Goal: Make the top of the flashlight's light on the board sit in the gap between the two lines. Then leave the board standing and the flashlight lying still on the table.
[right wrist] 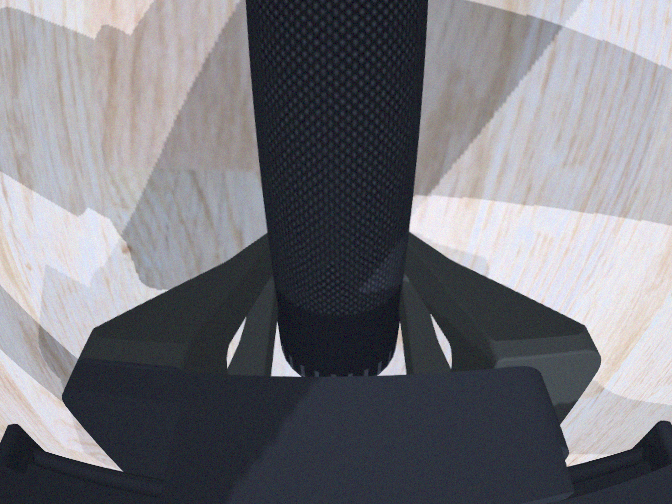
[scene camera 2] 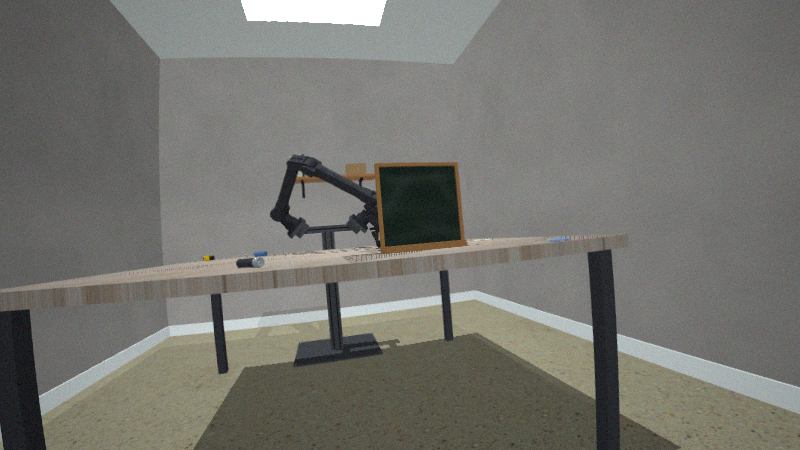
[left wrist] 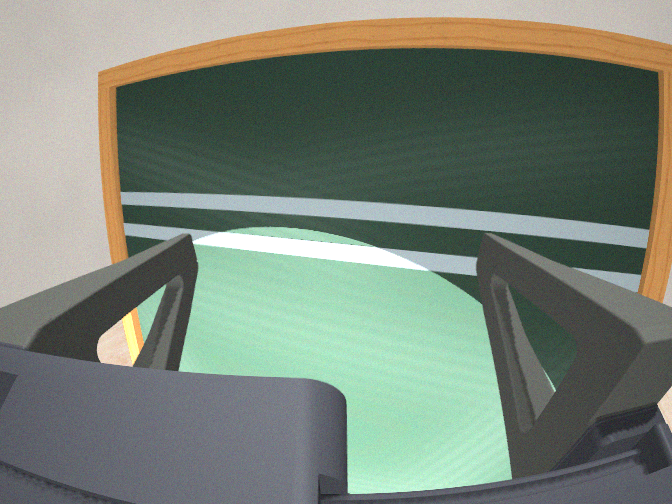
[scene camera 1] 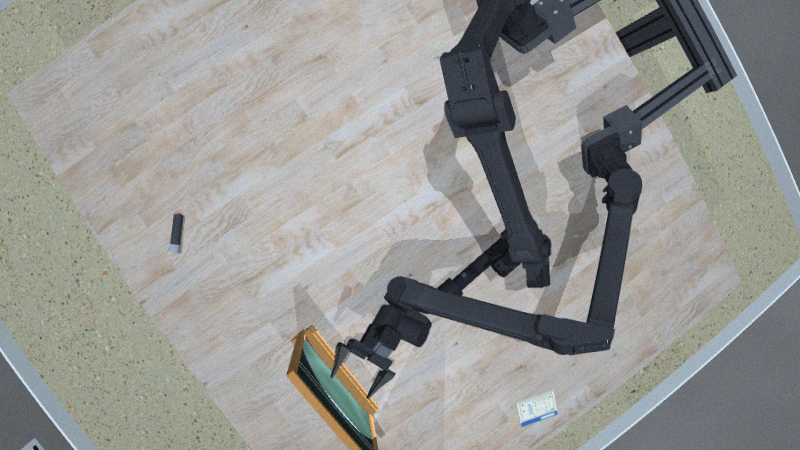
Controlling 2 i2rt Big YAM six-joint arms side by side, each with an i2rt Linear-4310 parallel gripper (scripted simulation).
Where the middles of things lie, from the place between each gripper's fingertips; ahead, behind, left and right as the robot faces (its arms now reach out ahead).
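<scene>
Counted from my left hand (scene camera 1: 349, 388), the orange-framed green board (scene camera 2: 419, 206) is 30 mm to the left, 60 mm ahead and 70 mm below; the black flashlight (scene camera 1: 478, 266) is 10 mm to the left, 400 mm behind and 190 mm below.
My right hand is 10 mm to the right of the black flashlight, 140 mm short of it and 10 mm below it. The orange-framed green board is 30 mm to the left of my right hand, 600 mm ahead of it and 130 mm above it.
</scene>
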